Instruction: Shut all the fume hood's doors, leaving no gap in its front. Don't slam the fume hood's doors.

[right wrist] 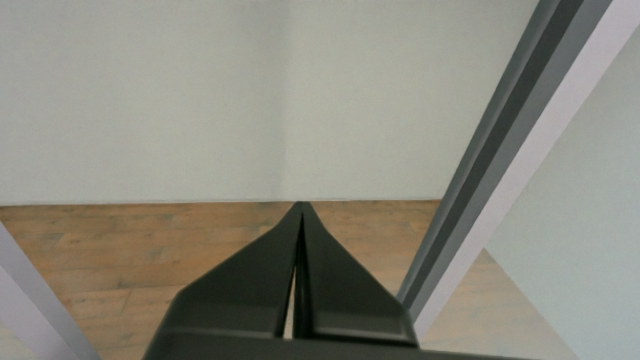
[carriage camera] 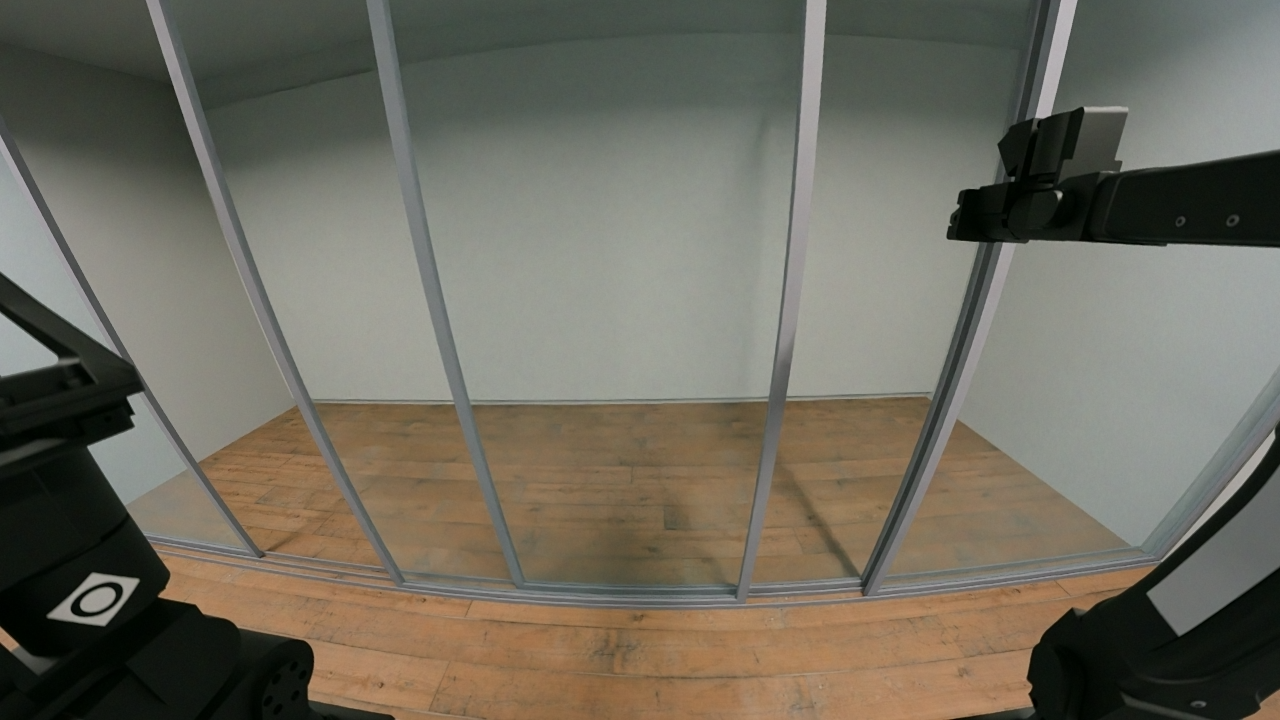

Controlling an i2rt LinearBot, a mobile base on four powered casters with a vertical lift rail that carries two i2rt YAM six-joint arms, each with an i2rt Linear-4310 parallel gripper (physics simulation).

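Frame: origin at the left arm's base, x right, y ahead, z up, level; centimetres.
Where they show: right gripper, fingertip midpoint: (right wrist: 301, 212) (carriage camera: 951, 218).
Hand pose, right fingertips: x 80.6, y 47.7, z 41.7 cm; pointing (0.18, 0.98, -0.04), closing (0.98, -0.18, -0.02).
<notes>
After its pixels a point has its place.
The fume hood's front has glass sliding doors in grey frames. The leftmost door's edge post (carriage camera: 134, 362) @[x -126.6, y 62.4, z 15.1 cm] stands apart from a second post (carriage camera: 277, 344) @[x -55.7, y 56.3, z 20.8 cm]; the floor shows clearer between them, like an open gap. Hazier glass lies between the second post, a third post (carriage camera: 436, 295) @[x -10.4, y 56.5, z 29.6 cm] and a fourth post (carriage camera: 787, 295) @[x 57.4, y 55.3, z 27.5 cm] (right wrist: 37, 300) @[x 60.0, y 55.6, z 25.3 cm]. Whether glass fills the stretch from there to the thick right post (carriage camera: 948, 402) @[x 99.6, y 55.7, z 2.8 cm] (right wrist: 520, 165) @[x 100.6, y 54.9, z 39.9 cm] I cannot tell. My right gripper (carriage camera: 1024, 147) (right wrist: 301, 212) @[x 80.6, y 47.7, z 41.7 cm] is shut and empty, near the thick post. My left gripper (carriage camera: 71, 385) is partly in view at the left edge, open.
The bottom rail (carriage camera: 626, 598) @[x 22.4, y 56.1, z -66.3 cm] runs along the front of the hood. The wooden surface (carriage camera: 581, 658) @[x 10.3, y 40.1, z -70.4 cm] continues in front of it. The left arm (carriage camera: 80, 537) @[x 3.3, y 0.9, z 29.1 cm] stands at the lower left, the right arm (carriage camera: 1190, 201) @[x 68.2, y 13.9, z 43.2 cm] reaches in from the right edge. A slanted frame bar (carriage camera: 1199, 488) @[x 208.1, y 54.5, z -33.7 cm] stands at far right.
</notes>
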